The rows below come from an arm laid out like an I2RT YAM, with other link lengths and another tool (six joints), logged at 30 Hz.
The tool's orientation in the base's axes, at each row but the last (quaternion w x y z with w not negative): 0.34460, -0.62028, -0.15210, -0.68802; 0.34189, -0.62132, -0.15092, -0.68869; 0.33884, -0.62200, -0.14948, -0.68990; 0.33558, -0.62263, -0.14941, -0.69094; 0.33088, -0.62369, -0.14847, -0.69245; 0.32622, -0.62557, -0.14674, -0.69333; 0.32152, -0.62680, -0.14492, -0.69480
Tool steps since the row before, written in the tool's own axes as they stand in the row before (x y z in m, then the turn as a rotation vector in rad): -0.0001, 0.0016, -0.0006, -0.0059, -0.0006, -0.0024; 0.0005, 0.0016, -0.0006, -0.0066, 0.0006, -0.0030; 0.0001, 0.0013, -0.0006, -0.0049, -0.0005, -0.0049; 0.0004, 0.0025, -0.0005, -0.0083, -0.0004, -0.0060; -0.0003, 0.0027, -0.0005, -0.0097, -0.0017, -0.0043; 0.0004, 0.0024, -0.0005, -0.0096, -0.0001, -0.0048; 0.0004, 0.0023, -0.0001, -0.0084, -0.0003, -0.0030
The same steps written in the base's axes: 0.0006, -0.0015, -0.0006, -0.0022, 0.0006, -0.0060; 0.0006, -0.0017, 0.0000, -0.0019, -0.0005, -0.0070; 0.0004, -0.0013, -0.0003, -0.0041, -0.0013, -0.0055; 0.0012, -0.0022, -0.0002, -0.0048, -0.0011, -0.0090; 0.0014, -0.0022, -0.0009, -0.0044, 0.0012, -0.0097; 0.0011, -0.0022, -0.0002, -0.0037, -0.0003, -0.0101; 0.0014, -0.0019, -0.0001, -0.0025, 0.0006, -0.0086
